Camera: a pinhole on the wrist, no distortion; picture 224 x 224 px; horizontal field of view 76.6 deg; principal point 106.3 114.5 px. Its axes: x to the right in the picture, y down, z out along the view. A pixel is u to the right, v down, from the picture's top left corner.
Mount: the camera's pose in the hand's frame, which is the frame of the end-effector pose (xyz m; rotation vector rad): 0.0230 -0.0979 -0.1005 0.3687 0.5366 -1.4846
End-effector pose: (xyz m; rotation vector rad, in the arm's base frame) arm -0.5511 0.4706 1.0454 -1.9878 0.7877 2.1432
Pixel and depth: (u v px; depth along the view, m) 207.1 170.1 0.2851
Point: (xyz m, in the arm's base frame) -0.4117 0.7905 0.7645
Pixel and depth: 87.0 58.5 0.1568
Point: -0.5191 0.6425 1.0162
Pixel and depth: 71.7 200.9 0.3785
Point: -0.7196 0.6841 0.7035
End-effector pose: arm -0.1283 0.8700 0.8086 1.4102 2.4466 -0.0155
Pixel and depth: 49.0 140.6 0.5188
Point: -0.2623 0.8427 0.3160
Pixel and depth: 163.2 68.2 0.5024
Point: -0.4970 0.4806 0.5407
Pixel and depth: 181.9 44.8 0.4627
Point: -0.4966 0.4222 0.6057
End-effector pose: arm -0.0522 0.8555 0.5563 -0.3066 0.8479 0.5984
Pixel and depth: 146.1 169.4 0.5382
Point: 0.5512 0.6797 0.4956
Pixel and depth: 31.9 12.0 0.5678
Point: 0.2433 0.8633 1.1714
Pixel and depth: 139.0 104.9 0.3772
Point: 0.2993 0.6501 0.6386
